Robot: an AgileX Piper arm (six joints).
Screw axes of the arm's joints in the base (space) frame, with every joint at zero. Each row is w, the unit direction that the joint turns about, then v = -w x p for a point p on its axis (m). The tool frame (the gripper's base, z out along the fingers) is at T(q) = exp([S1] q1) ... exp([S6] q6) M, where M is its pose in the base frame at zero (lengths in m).
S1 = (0, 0, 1, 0, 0, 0)
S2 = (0, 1, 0, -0.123, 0, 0)
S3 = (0, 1, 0, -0.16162, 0, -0.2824)
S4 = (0.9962, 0, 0.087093, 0, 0.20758, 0)
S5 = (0, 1, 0, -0.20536, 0, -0.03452)
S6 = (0.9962, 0, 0.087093, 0, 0.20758, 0)
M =
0.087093 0 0.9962 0.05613
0 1 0 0
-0.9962 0 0.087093 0.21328
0 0 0 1
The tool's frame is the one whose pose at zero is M.
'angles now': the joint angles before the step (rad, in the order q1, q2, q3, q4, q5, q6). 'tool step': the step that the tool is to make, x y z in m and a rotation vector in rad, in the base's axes. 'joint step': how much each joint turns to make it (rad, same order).
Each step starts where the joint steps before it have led.
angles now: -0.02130 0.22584 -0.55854 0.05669 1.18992 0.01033
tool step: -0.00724 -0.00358 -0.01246 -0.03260 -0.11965 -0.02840
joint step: -0.00006 -0.10804 0.06821 -0.04376 -0.08088 0.01100
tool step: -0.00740 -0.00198 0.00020 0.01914 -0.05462 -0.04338
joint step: 0.00009 -0.05215 0.00171 -0.02627 -0.00376 0.05358
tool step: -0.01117 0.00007 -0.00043 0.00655 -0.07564 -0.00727
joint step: -0.00001 -0.07649 0.00116 -0.00206 0.00000 0.01169
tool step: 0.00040 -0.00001 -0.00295 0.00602 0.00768 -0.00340
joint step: 0.00000 -0.00419 0.00998 0.00000 0.00210 0.00674
